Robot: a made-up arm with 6 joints.
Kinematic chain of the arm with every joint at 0, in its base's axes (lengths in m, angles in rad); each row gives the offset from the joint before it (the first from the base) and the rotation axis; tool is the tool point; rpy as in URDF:
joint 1: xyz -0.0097 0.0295 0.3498 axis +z
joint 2: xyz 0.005 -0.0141 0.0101 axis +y
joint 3: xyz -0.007 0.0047 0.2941 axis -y
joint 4: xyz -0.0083 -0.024 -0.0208 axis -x
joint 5: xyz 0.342 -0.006 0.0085 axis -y
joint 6: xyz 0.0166 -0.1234 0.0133 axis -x
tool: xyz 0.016 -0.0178 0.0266 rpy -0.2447 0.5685 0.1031
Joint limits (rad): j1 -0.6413..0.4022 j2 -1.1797..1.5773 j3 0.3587..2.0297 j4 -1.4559..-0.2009 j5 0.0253..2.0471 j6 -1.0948..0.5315
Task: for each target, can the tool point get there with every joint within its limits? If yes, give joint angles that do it. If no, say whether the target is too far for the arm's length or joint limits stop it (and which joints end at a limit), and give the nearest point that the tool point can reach.
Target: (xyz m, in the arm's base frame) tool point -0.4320 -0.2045 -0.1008
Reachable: no: joint limits stop it (at a limit: joint 2, joint 3, joint 4, joint 6) | nearest point -0.5493 -0.2695 0.4285 | short by 0.546 m
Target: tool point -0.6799 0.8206 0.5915
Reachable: no: too far | nearest point -0.5704 0.3598 0.6191 | short by 0.474 m
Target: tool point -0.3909 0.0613 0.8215
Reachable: yes | joints -0.5524 -0.8543 1.3767 -0.6159 1.6474 0.1084
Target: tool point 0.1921 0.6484 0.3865
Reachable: no: joint limits stop it (at a limit: joint 1, joint 4, joint 5, joint 6) | nearest point 0.4096 0.1372 0.3865 | short by 0.556 m
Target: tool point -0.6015 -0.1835 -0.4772
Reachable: no: too far | nearest point 0.1390 -0.2234 -0.0322 | short by 0.865 m
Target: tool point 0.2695 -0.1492 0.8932
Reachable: yes | joints -0.1405 0.1009 1.2499 -1.1716 1.1492 -0.8494
